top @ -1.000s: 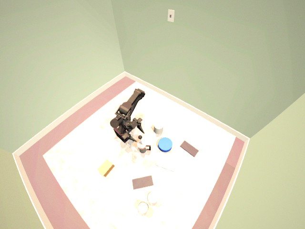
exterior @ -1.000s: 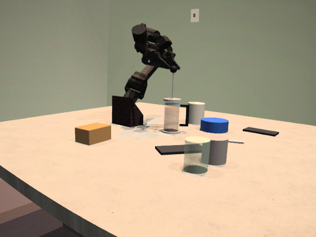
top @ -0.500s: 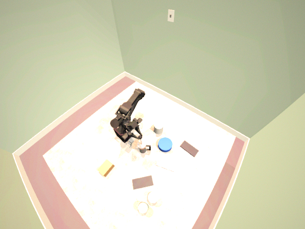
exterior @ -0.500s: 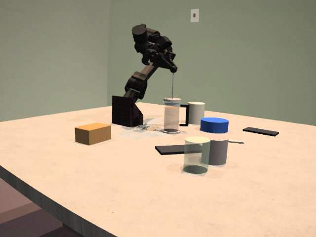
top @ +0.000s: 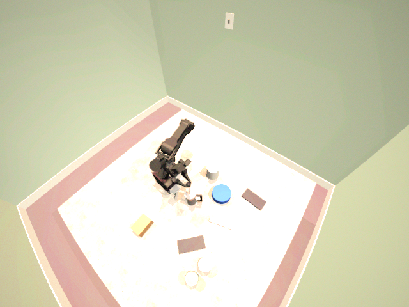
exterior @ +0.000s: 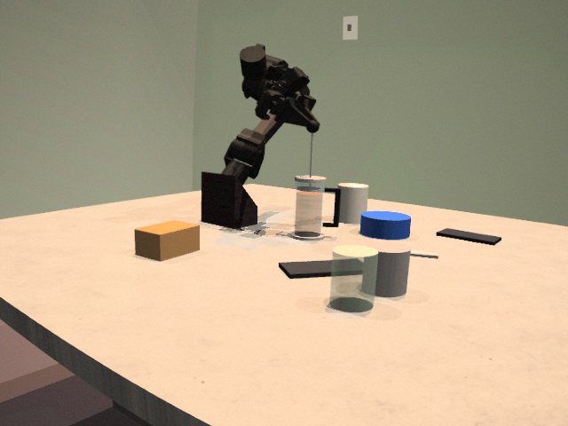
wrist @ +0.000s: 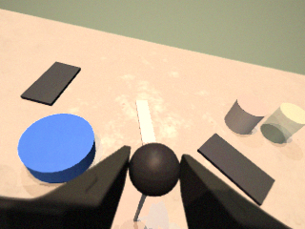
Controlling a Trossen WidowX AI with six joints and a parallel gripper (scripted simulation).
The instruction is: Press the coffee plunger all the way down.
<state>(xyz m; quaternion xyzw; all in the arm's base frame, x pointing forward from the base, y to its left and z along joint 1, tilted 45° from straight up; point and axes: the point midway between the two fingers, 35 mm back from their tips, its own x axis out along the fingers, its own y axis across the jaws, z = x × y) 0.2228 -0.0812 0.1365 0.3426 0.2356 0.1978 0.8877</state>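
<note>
Now: gripper tip 13 cm above the coffee press and 1 cm to the right of it. From my gripper tip the other things lie so: white mug: 23 cm to the left, 20 cm below, 6 cm behind.
</note>
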